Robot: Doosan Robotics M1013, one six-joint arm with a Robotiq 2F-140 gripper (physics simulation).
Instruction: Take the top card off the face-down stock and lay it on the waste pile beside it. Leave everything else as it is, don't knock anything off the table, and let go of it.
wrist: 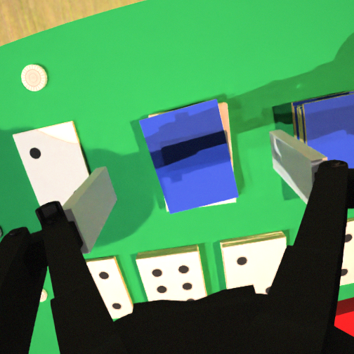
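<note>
A blue-backed card (pixel 200 175) lies face down on the waste pile (pixel 228 125) near the middle of the wrist view. It is turned a little relative to the cards under it, whose pale edges show at the top, the right side and the bottom. The face-down stock (pixel 327 122) stands at the right edge, with blue backs and several card edges showing; part of it is hidden by the right finger. My gripper (pixel 189 166) is open wide, with one finger on each side of the waste pile, apart from the blue card.
A white card (pixel 55 165) with a black dot lies at the left, partly behind the left finger. A round cream chip (pixel 34 77) lies at the upper left. White dotted cards (pixel 172 277) (pixel 255 255) lie in a row at the bottom. A red object (pixel 345 322) shows at the lower right.
</note>
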